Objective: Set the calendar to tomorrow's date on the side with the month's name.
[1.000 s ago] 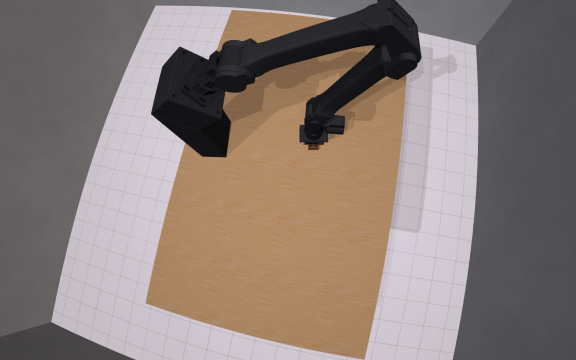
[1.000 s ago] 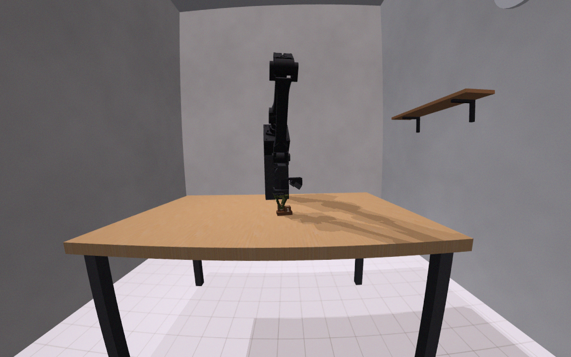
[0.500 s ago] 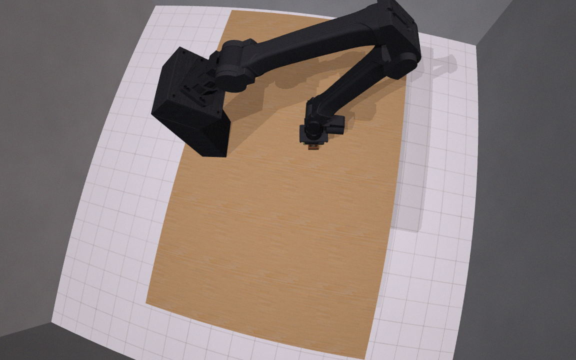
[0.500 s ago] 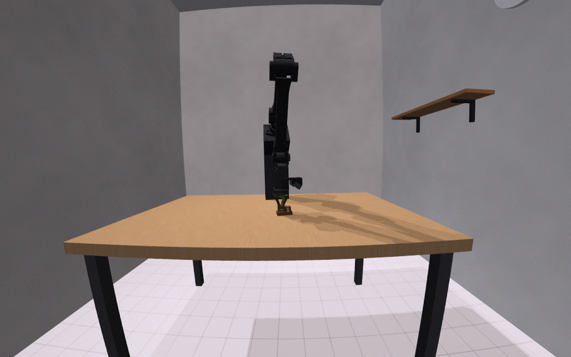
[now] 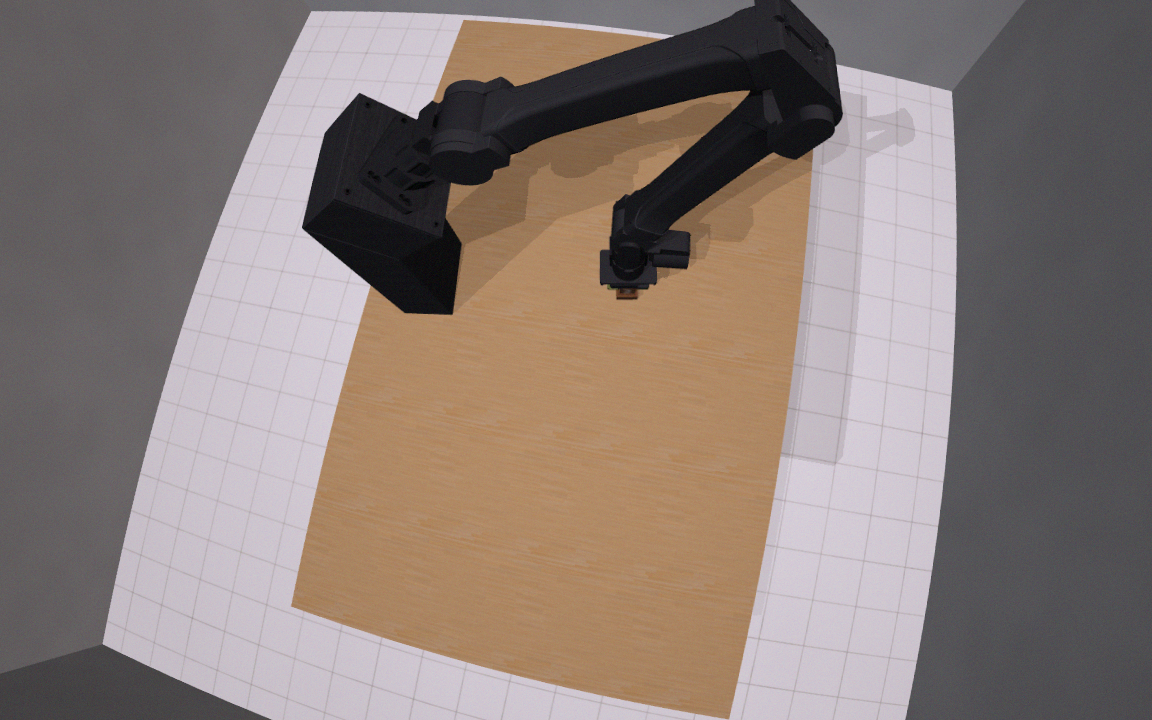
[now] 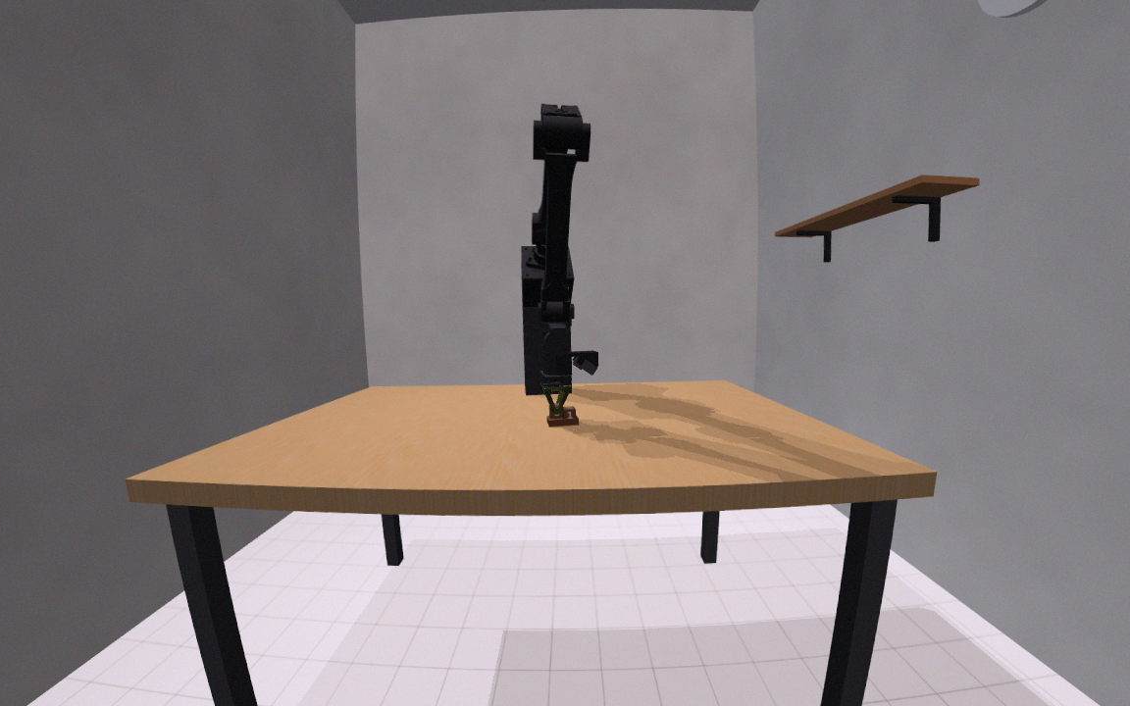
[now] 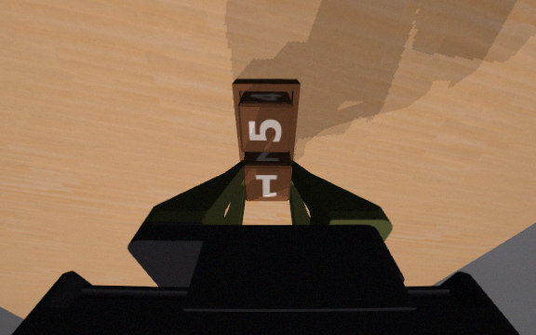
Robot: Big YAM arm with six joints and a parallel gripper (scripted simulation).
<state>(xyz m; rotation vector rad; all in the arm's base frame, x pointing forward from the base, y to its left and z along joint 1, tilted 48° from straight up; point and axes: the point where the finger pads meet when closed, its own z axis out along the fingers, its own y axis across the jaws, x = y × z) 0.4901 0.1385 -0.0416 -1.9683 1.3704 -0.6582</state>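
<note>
My gripper is now right at the cube. Also, from my hand: brown calendar tray 3 cm below, 1 cm to the left, 1 cm behind.
</note>
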